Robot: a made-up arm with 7 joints.
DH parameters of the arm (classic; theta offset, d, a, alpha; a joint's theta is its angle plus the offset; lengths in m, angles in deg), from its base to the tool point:
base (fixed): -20.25 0 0.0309 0
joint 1: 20.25 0.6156 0.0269 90
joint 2: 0 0.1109 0.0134 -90
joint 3: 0 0.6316 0.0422 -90
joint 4: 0 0.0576 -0.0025 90
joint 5: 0 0.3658 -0.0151 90
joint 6: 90 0.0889 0.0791 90
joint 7: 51.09 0 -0.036 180
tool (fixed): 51.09 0.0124 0 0
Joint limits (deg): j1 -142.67..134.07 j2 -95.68..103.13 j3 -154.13..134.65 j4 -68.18..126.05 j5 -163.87..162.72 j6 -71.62..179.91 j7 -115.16..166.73
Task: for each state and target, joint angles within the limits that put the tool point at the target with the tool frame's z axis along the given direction. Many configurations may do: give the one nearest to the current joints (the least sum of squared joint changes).
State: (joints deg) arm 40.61 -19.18 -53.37 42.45 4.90 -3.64 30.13
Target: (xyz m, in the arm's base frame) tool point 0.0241 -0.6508 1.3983 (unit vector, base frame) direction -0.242 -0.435 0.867
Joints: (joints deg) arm 42.46 34.22 -82.93 45.05 -7.61 -54.43 34.47
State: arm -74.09 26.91 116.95 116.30 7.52 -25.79 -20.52
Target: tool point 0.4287 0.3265 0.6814 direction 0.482 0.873 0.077
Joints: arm -110.68 59.96 117.90 124.18 -18.64 13.41 -18.02
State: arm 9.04 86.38 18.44 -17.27 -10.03 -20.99 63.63
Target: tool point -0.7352 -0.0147 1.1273 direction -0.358 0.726 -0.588
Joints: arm -2.15 38.39 -13.41 -51.92 -38.49 -30.24 55.62
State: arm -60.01 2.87 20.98 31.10 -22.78 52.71 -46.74
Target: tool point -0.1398 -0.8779 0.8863 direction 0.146 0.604 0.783
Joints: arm -93.48 -45.94 -0.09 77.07 -18.41 70.07 -45.42
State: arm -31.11 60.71 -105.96 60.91 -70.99 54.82 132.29
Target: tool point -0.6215 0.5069 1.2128 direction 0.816 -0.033 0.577
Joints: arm -78.48 55.66 -89.04 73.60 -57.73 44.82 131.54
